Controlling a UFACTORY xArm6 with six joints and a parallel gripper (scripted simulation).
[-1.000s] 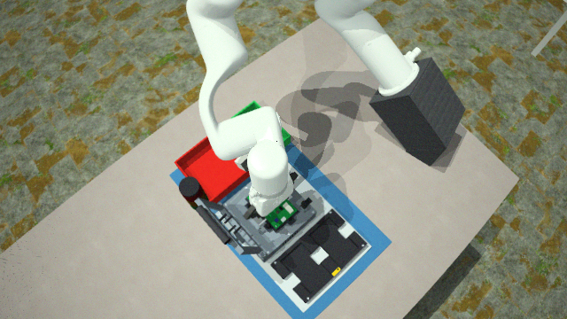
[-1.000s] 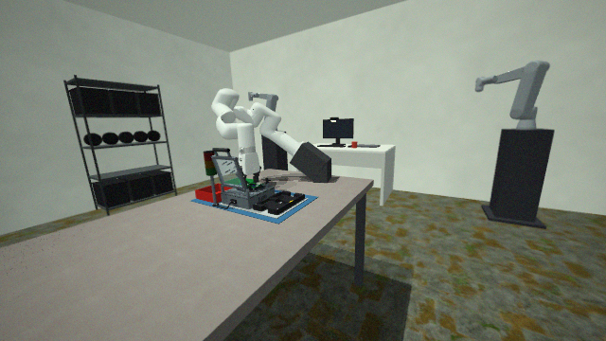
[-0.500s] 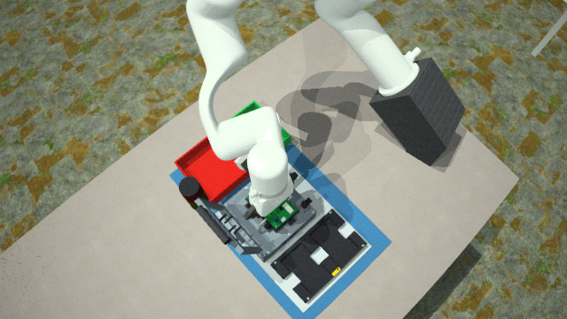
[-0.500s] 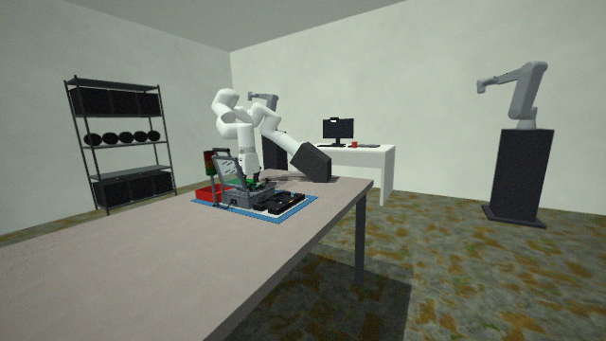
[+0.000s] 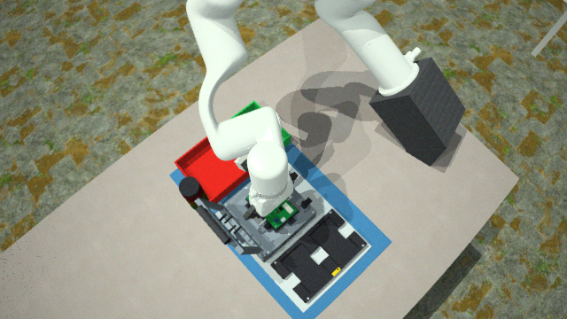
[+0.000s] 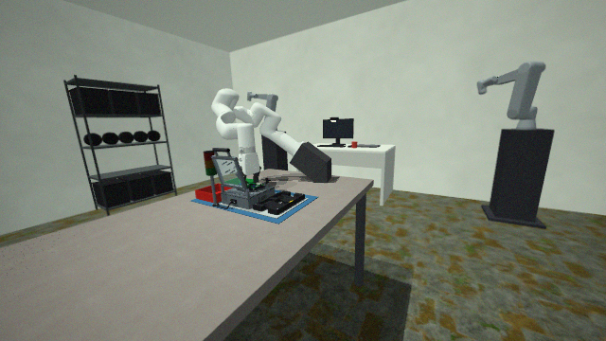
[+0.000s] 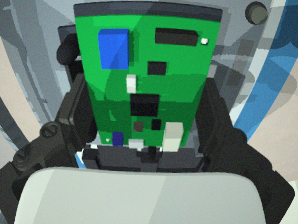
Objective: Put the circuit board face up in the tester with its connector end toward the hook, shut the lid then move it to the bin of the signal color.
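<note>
The green circuit board is right at my hand. From my hand the other things lie so: red bin (20 cm to the right, 7 cm below, 4 cm ahead); black latch hook (6 cm to the left, 6 cm behind); tester lid (12 cm ahead, 10 cm above).
</note>
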